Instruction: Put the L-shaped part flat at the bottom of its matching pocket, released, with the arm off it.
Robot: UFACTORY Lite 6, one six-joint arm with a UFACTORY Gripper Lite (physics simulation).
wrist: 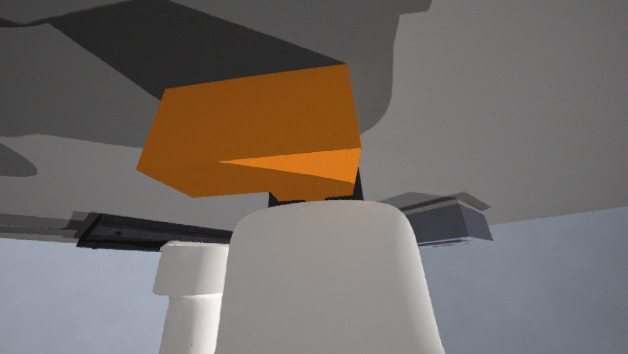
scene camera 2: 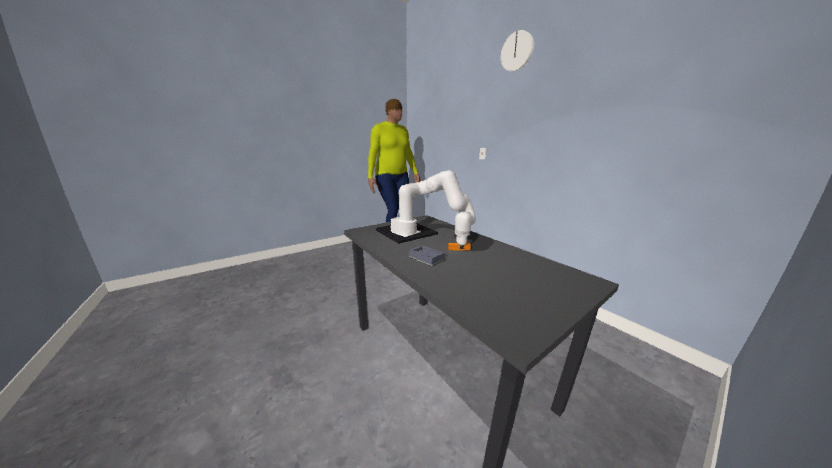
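Seen in the pictures: hand, tool point: (wrist: 316, 185) (scene camera 2: 461, 245); arm's base, link origin: (wrist: 205, 246) (scene camera 2: 406, 232).
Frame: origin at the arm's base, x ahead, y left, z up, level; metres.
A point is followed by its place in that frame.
Note:
The orange L-shaped part (scene camera 2: 453, 247) @[y 0.003, x 0.348, z 0.000 m] (wrist: 255, 117) @[y 0.085, x 0.388, z 0.002 m] lies on the dark table, with its shadow meeting its lower edge in the wrist view. My gripper (scene camera 2: 462, 245) (wrist: 315, 194) @[y 0.043, x 0.366, z 0.005 m] is low over it, shut on one leg of the part. The black fingers stand close against both sides of that leg, and the part hides most of them. The blue-grey pocket block (scene camera 2: 426, 254) @[y -0.194, x 0.340, z 0.020 m] (wrist: 440, 222) @[y -0.121, x 0.363, z 0.004 m] sits on the table, apart from the part, nearer the table's front left edge in the scene view. Its pocket shapes are too small to tell.
The robot base stands on a black plate (scene camera 2: 401, 236) @[y -0.073, x 0.038, z 0.000 m] (wrist: 150, 233) @[y 0.092, x 0.114, z -0.002 m] at the table's far left end. The table (scene camera 2: 500, 291) @[y -0.190, x 0.706, z -0.016 m] extends toward the right. A person in a yellow top (scene camera 2: 392, 148) stands behind the base end of the table.

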